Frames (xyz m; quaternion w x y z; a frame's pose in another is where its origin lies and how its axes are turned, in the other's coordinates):
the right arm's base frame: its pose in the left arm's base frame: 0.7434 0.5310 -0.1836 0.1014 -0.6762 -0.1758 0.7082
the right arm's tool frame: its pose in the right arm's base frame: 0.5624 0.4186 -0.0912 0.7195 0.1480 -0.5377 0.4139
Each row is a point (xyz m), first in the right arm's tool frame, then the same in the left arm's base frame.
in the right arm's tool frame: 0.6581 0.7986 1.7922
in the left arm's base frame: -0.1642 -0.0355 0.8989
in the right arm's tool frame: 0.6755 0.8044 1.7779
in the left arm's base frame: -0.1714 -0.0530 0.8854
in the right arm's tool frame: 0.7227 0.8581 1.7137
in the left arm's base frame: -0.1683 -0.1396 0.8439
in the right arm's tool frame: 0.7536 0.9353 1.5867
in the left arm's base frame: -0.1184 -0.2576 0.7624
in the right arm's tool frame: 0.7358 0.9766 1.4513
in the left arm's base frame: -0.0358 -0.3257 0.6681
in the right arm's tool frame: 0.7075 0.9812 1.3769
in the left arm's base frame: 0.0193 -0.3395 0.6122
